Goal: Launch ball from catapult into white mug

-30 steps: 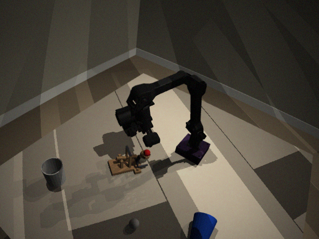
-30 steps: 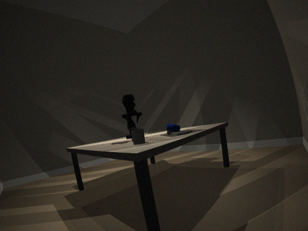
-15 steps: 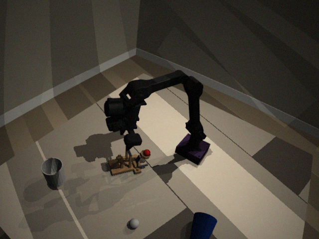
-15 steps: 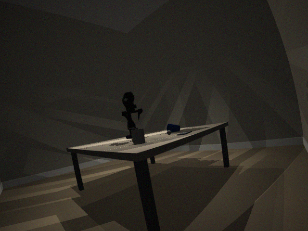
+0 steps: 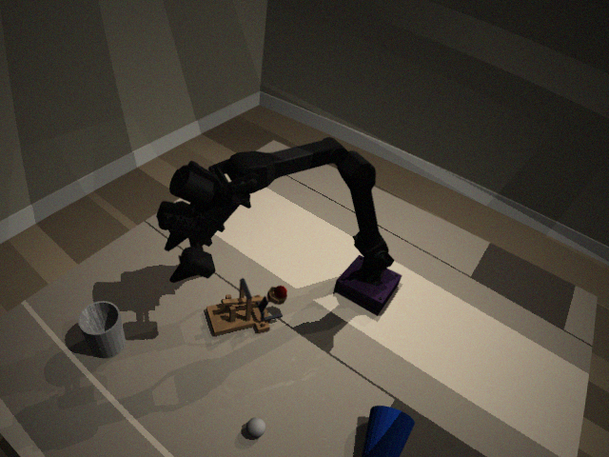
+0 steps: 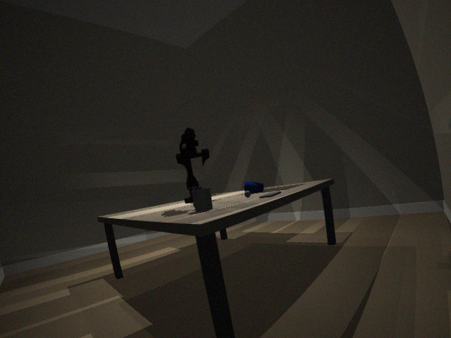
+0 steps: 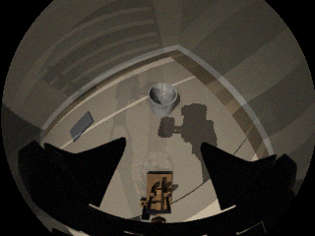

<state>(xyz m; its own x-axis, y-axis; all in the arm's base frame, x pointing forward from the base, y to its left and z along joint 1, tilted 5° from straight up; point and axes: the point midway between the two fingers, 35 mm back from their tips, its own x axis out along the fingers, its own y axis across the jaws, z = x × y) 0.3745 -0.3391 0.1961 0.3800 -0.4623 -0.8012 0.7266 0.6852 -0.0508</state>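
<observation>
The red ball lies 180 mm behind my gripper tip, 180 mm to the left of it and 160 mm below it. Also, from my gripper tip: white mug 120 mm ahead, 110 mm to the right, 190 mm below; then wooden catapult 130 mm behind, 150 mm to the left, 170 mm below; then flat dark slab 310 mm ahead, 220 mm to the left, 220 mm below.
</observation>
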